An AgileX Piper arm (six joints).
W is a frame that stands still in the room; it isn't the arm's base.
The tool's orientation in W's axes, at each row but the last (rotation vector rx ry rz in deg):
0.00 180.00 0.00
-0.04 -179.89 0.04
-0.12 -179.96 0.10
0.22 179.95 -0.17
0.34 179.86 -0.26
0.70 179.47 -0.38
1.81 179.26 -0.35
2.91 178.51 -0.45
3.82 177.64 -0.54
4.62 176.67 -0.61
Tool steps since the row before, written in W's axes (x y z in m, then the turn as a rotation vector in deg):
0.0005 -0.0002 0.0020 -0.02 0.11 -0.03
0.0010 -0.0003 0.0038 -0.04 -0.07 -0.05
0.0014 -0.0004 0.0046 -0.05 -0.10 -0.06
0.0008 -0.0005 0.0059 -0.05 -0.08 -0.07
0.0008 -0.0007 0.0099 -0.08 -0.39 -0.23
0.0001 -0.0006 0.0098 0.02 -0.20 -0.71
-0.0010 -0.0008 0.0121 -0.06 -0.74 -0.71
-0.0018 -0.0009 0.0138 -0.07 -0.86 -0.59
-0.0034 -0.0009 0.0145 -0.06 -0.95 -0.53
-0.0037 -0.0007 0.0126 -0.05 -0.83 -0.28
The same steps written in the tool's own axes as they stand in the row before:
-0.0005 -0.0002 -0.0020 0.02 0.11 0.03
-0.0010 -0.0003 -0.0038 0.04 -0.07 0.05
-0.0014 -0.0004 -0.0046 0.05 -0.10 0.06
-0.0008 -0.0005 -0.0059 0.05 -0.08 0.07
-0.0008 -0.0007 -0.0099 0.08 -0.39 0.23
-0.0002 -0.0006 -0.0098 -0.01 -0.20 0.71
0.0008 -0.0009 -0.0121 0.05 -0.74 0.71
0.0014 -0.0010 -0.0138 0.06 -0.86 0.59
0.0028 -0.0011 -0.0146 0.04 -0.95 0.53
0.0029 -0.0010 -0.0128 0.02 -0.83 0.28

